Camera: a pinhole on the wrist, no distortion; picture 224 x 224 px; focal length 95.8 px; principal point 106.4 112.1 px. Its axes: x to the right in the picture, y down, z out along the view. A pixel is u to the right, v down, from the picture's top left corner.
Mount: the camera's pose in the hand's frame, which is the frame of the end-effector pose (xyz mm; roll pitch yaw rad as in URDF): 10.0 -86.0 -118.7 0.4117 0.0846 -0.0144
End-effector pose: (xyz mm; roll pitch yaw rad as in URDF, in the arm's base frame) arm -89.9 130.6 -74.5 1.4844 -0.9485 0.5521
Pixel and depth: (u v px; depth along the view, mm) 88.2 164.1 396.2
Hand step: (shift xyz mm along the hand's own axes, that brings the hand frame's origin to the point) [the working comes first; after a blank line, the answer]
In the camera's frame: -75.3 215.1 396.2

-26.5 -46.9 335.2
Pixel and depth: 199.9 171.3 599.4
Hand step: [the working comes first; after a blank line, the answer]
In the camera's frame: 585.0 370.4 599.4

653.2 4.3 526.9
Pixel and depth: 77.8 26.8 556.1
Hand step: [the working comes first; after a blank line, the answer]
In the camera's frame: -166.0 -495.1 556.1

-138.8 -760.2 205.7
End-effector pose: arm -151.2 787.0 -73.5 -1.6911 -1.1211 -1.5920
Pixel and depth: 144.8 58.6 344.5
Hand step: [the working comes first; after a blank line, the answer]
In the camera's frame: 138.1 -192.4 344.5

163.2 -402.4 107.5
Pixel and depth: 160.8 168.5 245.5
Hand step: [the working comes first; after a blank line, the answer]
In the camera's frame: 139.4 144.5 245.5

173.3 -54.1 151.3
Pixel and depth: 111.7 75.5 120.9
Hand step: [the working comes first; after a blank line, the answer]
In the camera's frame: 6.7 -46.2 120.9

23.2 -176.9 -27.3
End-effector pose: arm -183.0 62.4 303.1 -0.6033 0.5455 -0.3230
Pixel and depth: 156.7 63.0 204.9
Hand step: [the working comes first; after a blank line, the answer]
In the camera's frame: 107.6 -105.0 204.9

126.9 -265.9 17.4
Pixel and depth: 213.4 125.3 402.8
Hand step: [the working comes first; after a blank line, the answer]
In the camera's frame: 449.9 55.5 402.8

489.7 -203.2 233.2
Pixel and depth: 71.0 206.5 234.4
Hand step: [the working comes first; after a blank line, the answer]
In the camera's frame: -86.6 231.0 234.4

-48.6 32.7 194.8
